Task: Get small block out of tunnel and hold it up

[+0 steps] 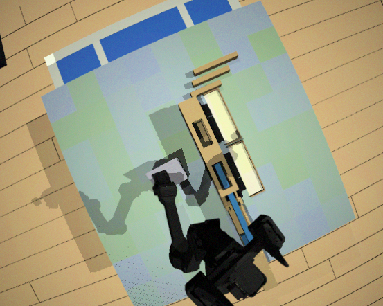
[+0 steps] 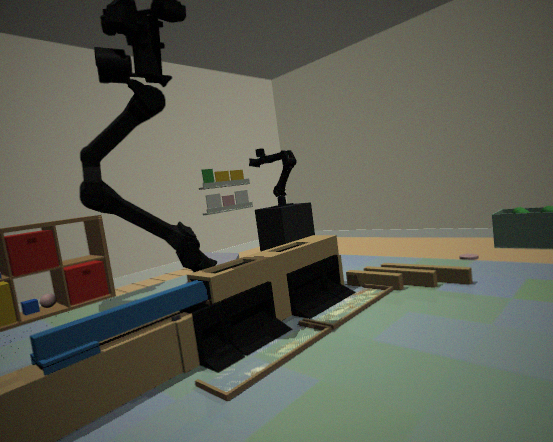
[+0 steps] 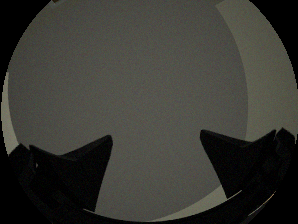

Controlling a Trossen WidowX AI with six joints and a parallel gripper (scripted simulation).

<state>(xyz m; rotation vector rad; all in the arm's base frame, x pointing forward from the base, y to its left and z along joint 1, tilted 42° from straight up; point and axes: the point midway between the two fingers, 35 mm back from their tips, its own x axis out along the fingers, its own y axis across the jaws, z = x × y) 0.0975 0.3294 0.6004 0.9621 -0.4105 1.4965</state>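
Right now the tan covered tunnel is 10 cm ahead of my gripper tip, 3 cm to the right of it and 72 cm below it.
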